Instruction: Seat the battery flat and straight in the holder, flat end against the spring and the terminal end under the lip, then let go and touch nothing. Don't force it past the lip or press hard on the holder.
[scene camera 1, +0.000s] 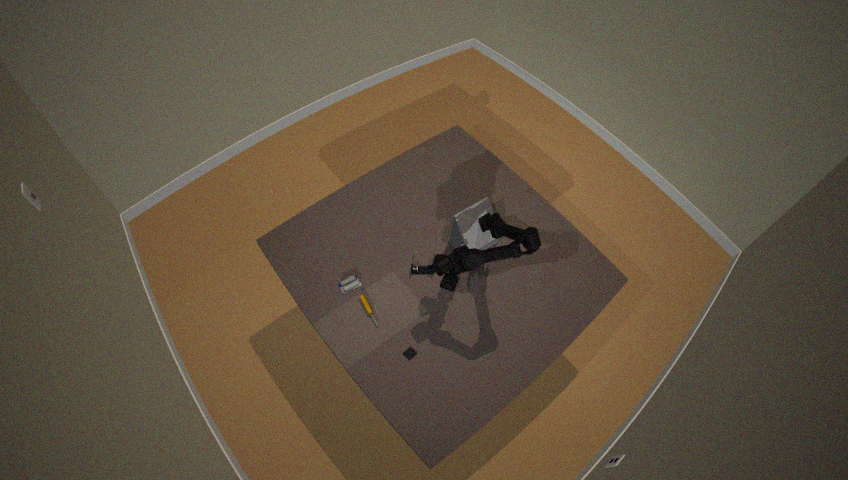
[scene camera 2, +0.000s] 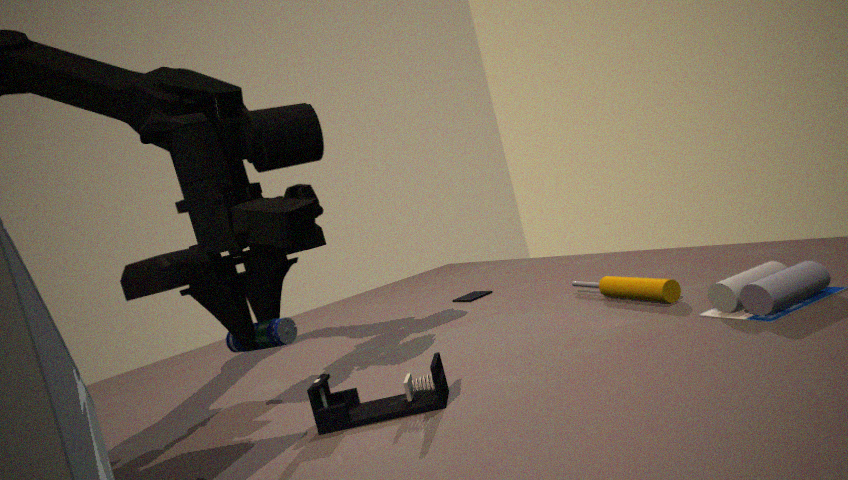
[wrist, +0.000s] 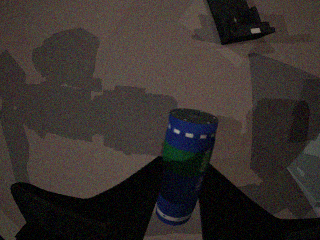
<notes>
My gripper holds a battery. Also in view: a yellow-handled screwdriver.
My gripper is seen too in the wrist view.
</notes>
